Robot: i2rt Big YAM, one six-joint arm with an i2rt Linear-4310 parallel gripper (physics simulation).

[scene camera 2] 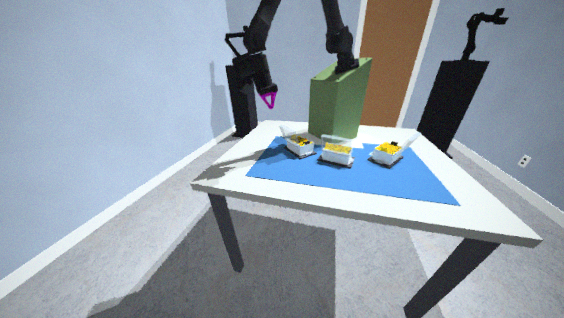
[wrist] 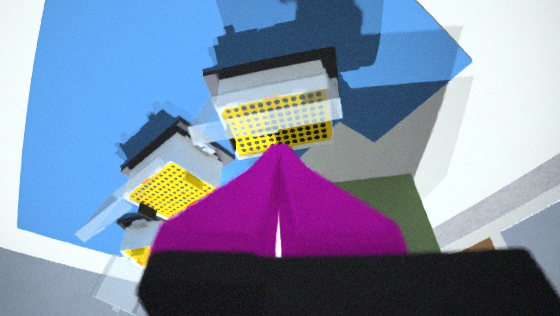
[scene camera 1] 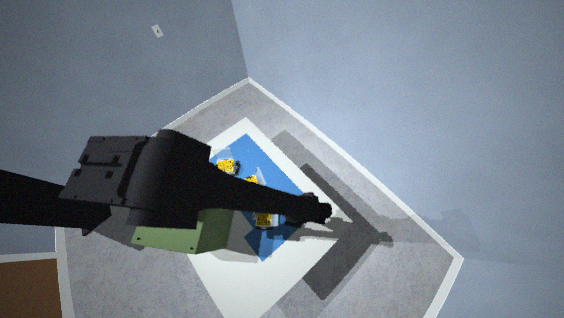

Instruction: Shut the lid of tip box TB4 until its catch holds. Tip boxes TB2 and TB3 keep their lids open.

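Frame: origin at the arm's base, x ahead, y left, z up, level; metres.
Seen in the pictures: gripper, fingertip midpoint: (scene camera 2: 271, 108) (wrist: 278, 157); arm's base at its link origin: (scene camera 2: 347, 67).
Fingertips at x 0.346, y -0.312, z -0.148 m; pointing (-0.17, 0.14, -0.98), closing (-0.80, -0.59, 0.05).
Pixels of each thing's top centre, then the offset from my fingertips to it. "spot": a spot on its surface instead. Level surfaces: height alone.
- middle box at a spot on its surface: (scene camera 2: 337, 153) spot: dx +0.023, dy +0.299, dz -0.175 m
- right box at its top centre: (wrist: 160, 263) (scene camera 2: 386, 145) (scene camera 1: 224, 167) dx -0.110, dy +0.525, dz -0.175 m
- blue mat at its surface level: dz -0.241 m
- white table at its surface level: dz -0.244 m
Three clear tip boxes with yellow tip racks stand on dark bases, lids raised; their labels are unreadable, so I cannot tell which is TB4. The left box in scene camera 2 (scene camera 2: 300, 145) is the nearest in the wrist view (wrist: 280, 107), where its clear lid crosses above the yellow rack. The middle box (scene camera 2: 337, 154) (wrist: 172, 187) and the right box (scene camera 2: 387, 153) (wrist: 136, 245) stand farther off; the right one is partly hidden in the wrist view. My gripper (scene camera 2: 271, 107) (wrist: 278, 157) is shut and empty, its magenta tips well above the table, left of the left box.
The boxes stand on a blue mat (scene camera 1: 250, 145) (scene camera 2: 350, 182) (wrist: 90, 65) on a white table (scene camera 2: 325, 198). A green block (scene camera 1: 170, 237) (scene camera 2: 334, 102) (wrist: 392, 200) stands behind them under the arm's base. Black pedestals (scene camera 2: 452, 100) stand beyond the table. The arm covers part of scene camera 1's view.
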